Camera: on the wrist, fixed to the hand. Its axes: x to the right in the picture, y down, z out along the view.
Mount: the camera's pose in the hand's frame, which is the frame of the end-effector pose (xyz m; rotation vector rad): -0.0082 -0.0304 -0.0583 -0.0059 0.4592 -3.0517
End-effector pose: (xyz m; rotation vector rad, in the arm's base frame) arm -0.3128 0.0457 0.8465 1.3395 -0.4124 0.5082
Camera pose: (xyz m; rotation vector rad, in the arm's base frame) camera -0.3026 0.0975 0.8064 0.4471 1.8950 -1.6899
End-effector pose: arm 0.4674 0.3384 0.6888 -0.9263 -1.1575 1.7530
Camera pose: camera 0.5296 0.3580 0.7007 0.7380 -0.6877 -0.9595
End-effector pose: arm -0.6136 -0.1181 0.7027 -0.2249 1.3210 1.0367
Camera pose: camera -0.6306 -0.1781 0.6802 -1.6557 0.0395 -1.6702
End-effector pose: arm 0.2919 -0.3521 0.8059 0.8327 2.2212 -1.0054
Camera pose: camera 0.2619 -0.3243 0.8581 1.8367 -0.9054 0.5800
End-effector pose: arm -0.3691 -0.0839 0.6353 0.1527 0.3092 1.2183
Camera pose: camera -0.3627 -0.1049 0.5728 -0.5343 0.4551 -1.8126
